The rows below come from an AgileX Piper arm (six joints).
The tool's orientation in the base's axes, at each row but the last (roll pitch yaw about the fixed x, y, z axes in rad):
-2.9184, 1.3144, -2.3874
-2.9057, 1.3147, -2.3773
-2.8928, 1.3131, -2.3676
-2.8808, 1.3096, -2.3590
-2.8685, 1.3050, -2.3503
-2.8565, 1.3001, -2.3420
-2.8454, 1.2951, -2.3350
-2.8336, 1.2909, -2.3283
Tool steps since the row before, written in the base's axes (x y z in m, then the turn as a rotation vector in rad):
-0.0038, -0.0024, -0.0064, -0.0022, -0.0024, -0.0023
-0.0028, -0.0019, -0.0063, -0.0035, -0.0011, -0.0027
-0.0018, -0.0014, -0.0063, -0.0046, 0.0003, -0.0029
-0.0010, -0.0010, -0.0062, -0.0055, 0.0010, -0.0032
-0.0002, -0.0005, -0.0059, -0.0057, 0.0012, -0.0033
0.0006, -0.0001, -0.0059, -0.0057, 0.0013, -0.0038
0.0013, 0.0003, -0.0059, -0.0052, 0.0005, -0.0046
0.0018, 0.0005, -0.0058, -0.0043, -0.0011, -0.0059
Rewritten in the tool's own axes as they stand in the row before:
0.0073, 0.0002, -0.0028, 0.0030, -0.0008, -0.0024
0.0069, 0.0002, -0.0017, 0.0034, 0.0010, -0.0028
0.0067, 0.0001, -0.0006, 0.0036, 0.0028, -0.0030
0.0064, 0.0001, 0.0002, 0.0039, 0.0038, -0.0034
0.0058, 0.0001, 0.0011, 0.0040, 0.0041, -0.0034
0.0056, 0.0001, 0.0020, 0.0045, 0.0043, -0.0032
0.0054, 0.0001, 0.0028, 0.0053, 0.0034, -0.0030
0.0051, 0.0000, 0.0033, 0.0067, 0.0017, -0.0026

